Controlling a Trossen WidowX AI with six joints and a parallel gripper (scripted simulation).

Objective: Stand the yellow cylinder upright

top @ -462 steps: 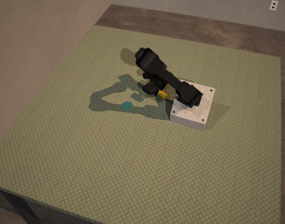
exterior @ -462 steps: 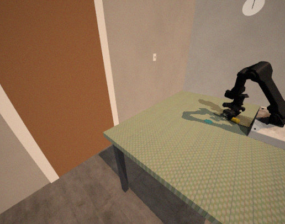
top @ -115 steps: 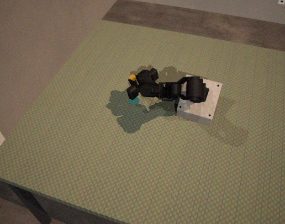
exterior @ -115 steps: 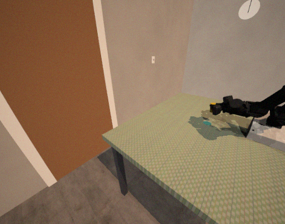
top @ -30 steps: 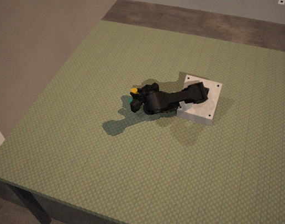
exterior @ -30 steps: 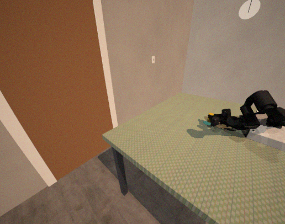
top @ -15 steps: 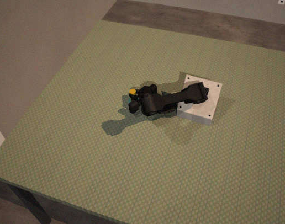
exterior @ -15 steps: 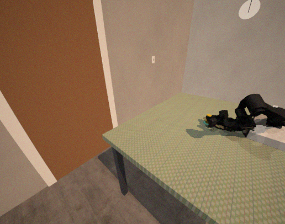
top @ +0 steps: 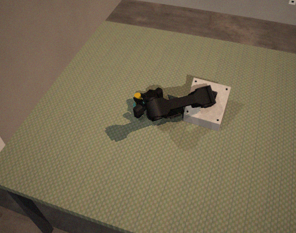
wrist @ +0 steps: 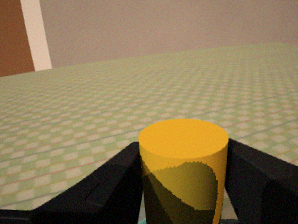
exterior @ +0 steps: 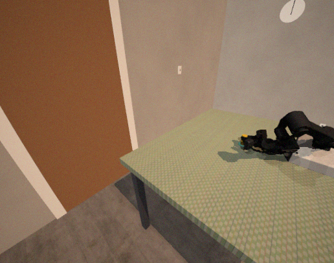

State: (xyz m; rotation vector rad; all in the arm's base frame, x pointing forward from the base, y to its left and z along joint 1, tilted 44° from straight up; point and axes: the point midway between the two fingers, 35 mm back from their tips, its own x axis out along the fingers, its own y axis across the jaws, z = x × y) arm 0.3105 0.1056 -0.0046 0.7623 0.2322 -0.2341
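The yellow tall cylinder is 20 mm below my hand, 20 mm ahead of it and 10 mm to the right of it. Round my hand: cyan circle 60 mm below, 20 mm ahead, 10 mm to the right.
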